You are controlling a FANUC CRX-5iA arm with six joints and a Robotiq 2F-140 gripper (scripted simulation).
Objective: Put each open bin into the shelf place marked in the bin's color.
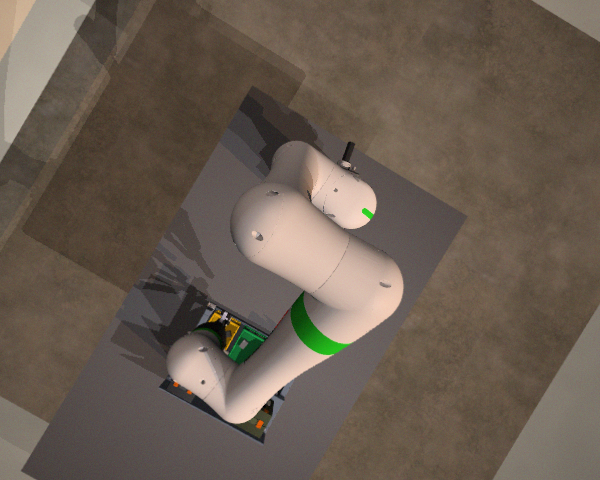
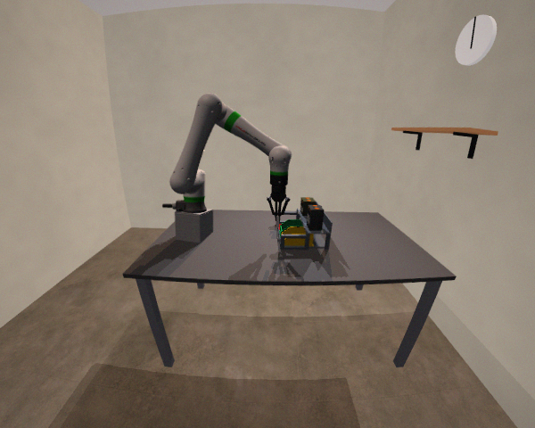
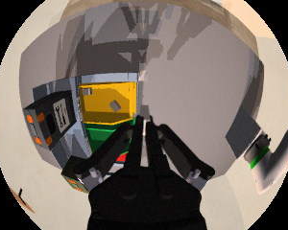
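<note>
Right now the yellow bin is 11 cm ahead of my hand, 10 cm below it and 2 cm to the right of it. Round my hand: green bin 13 cm ahead, 10 cm to the left, 10 cm below; yellow-marked place 13 cm below, 11 cm ahead, 2 cm to the right; red mark 20 cm to the left, 15 cm ahead, 13 cm below.
</note>
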